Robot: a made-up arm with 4 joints. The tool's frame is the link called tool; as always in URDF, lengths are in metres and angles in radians.
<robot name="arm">
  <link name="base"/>
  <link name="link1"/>
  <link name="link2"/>
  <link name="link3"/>
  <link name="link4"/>
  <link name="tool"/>
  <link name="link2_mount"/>
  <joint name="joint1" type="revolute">
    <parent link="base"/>
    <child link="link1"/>
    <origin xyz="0 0 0.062" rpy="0 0 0"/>
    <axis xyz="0 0 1"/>
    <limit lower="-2.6" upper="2.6" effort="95" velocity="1.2"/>
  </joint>
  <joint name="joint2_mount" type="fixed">
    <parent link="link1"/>
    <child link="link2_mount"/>
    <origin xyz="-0.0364 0.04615 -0.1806" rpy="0 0 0"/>
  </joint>
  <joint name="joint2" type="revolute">
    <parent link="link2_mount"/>
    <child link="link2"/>
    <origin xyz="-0.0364 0.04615 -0.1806" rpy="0 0 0"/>
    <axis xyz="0 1 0"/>
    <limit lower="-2.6" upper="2.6" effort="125" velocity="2.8"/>
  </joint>
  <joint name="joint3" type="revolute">
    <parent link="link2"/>
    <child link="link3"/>
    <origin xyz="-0.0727 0.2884 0.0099" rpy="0 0 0"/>
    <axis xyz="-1 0 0"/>
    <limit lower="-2.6" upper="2.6" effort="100" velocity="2.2"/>
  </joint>
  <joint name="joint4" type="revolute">
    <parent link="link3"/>
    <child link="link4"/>
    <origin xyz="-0.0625 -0.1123 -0.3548" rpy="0 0 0"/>
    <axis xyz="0 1 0"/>
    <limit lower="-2.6" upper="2.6" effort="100" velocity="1"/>
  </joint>
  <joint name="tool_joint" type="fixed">
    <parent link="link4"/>
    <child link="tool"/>
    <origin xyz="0.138 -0.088 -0.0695" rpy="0 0 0"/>
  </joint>
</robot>
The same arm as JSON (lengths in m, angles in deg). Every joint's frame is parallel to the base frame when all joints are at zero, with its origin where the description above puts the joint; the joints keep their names.
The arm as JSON. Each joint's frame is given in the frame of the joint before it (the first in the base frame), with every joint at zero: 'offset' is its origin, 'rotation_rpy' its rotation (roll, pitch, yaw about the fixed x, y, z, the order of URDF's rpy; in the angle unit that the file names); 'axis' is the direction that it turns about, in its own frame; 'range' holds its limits. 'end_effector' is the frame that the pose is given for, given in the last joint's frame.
{
  "length_unit": "m",
  "angle_unit": "deg",
  "chain": [
    {
      "id": "joint1",
      "offset": [
        0.0,
        0.0,
        0.062
      ],
      "rotation_rpy": [
        0.0,
        0.0,
        0.0
      ],
      "axis": [
        0.0,
        0.0,
        1.0
      ],
      "range": [
        -148.97,
        148.97
      ]
    },
    {
      "id": "joint2",
      "offset": [
        -0.0728,
        0.0923,
        -0.3612
      ],
      "rotation_rpy": [
        0.0,
        0.0,
        0.0
      ],
      "axis": [
        0.0,
        1.0,
        0.0
      ],
      "range": [
        -148.97,
        148.97
      ]
    },
    {
      "id": "joint3",
      "offset": [
        -0.0727,
        0.2884,
        0.0099
      ],
      "rotation_rpy": [
        0.0,
        0.0,
        0.0
      ],
      "axis": [
        -1.0,
        0.0,
        0.0
      ],
      "range": [
        -148.97,
        148.97
      ]
    },
    {
      "id": "joint4",
      "offset": [
        -0.0625,
        -0.1123,
        -0.3548
      ],
      "rotation_rpy": [
        0.0,
        0.0,
        0.0
      ],
      "axis": [
        0.0,
        1.0,
        0.0
      ],
      "range": [
        -148.97,
        148.97
      ]
    }
  ],
  "end_effector": {
    "offset": [
      0.138,
      -0.088,
      -0.0695
    ],
    "rotation_rpy": [
      0.0,
      0.0,
      0.0
    ]
  }
}

